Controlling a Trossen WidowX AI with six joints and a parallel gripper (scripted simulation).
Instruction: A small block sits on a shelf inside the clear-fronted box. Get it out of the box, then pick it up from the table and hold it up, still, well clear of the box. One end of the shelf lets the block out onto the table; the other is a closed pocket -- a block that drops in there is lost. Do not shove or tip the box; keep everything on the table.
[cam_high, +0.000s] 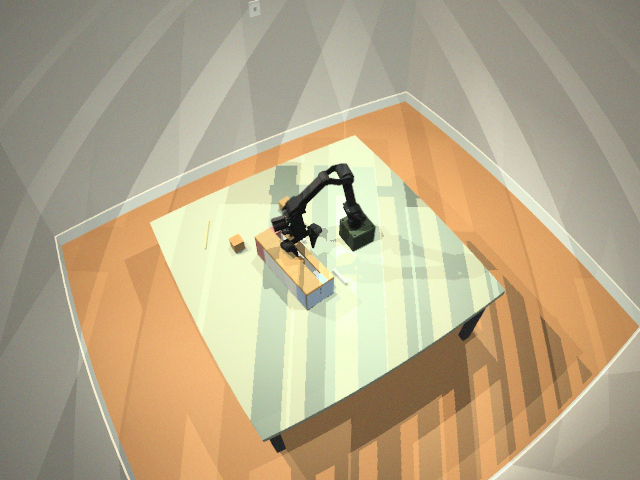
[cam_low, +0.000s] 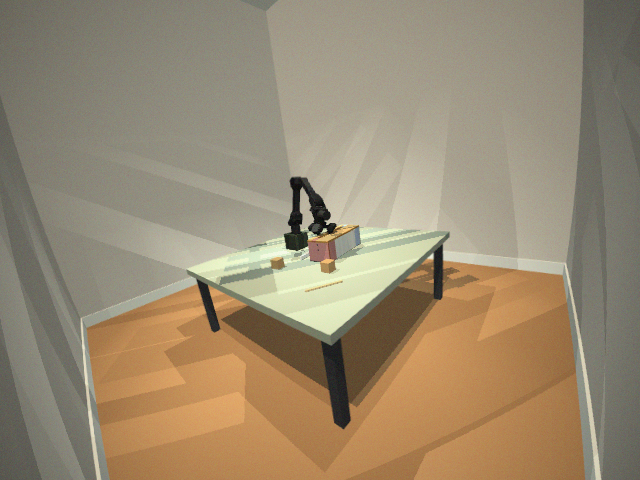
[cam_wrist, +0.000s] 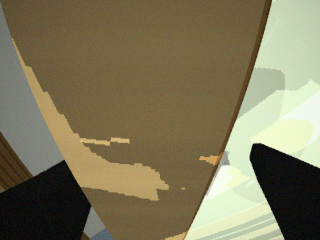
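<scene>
Now: the block 40 mm ahead of my gripper tip and 30 mm to the left of it. From my gripper tip the other things lie so: thin wooden stick 400 mm to the right, 340 mm ahead, 90 mm below; long box 30 mm below, 30 mm ahead, 10 mm to the left.
</scene>
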